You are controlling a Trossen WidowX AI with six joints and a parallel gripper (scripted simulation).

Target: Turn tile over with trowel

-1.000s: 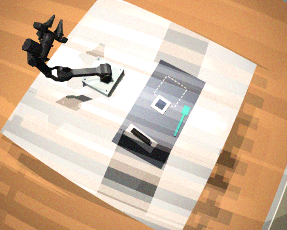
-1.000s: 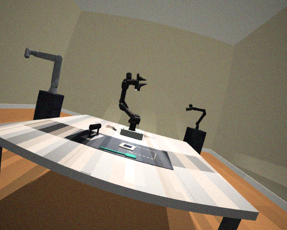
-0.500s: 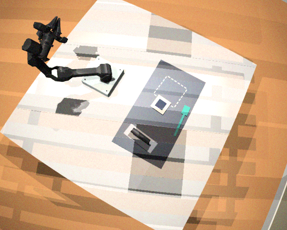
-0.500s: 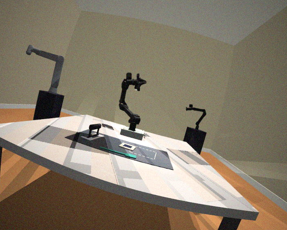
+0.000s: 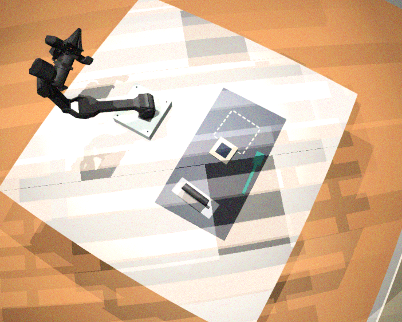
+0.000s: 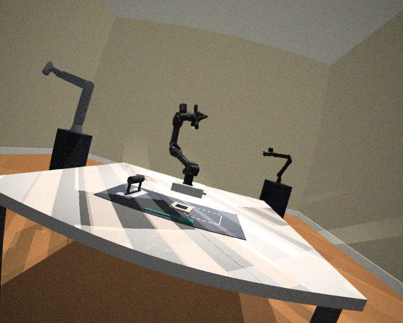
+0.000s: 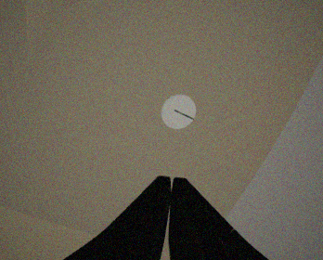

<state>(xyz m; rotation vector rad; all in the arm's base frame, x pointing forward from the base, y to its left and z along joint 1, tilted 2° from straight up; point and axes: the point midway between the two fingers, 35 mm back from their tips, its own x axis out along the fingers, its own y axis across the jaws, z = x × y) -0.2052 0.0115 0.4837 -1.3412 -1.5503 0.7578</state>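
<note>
The black-handled tool lies 530 mm ahead of my gripper tip, 510 mm below it and 290 mm to the right of it. Also, from my gripper tip: cream tile 590 mm ahead, 540 mm below, 50 mm to the right; then dark mat 610 mm ahead, 560 mm below, 80 mm to the right; then teal trowel 750 mm ahead, 540 mm below, 80 mm to the right.
</note>
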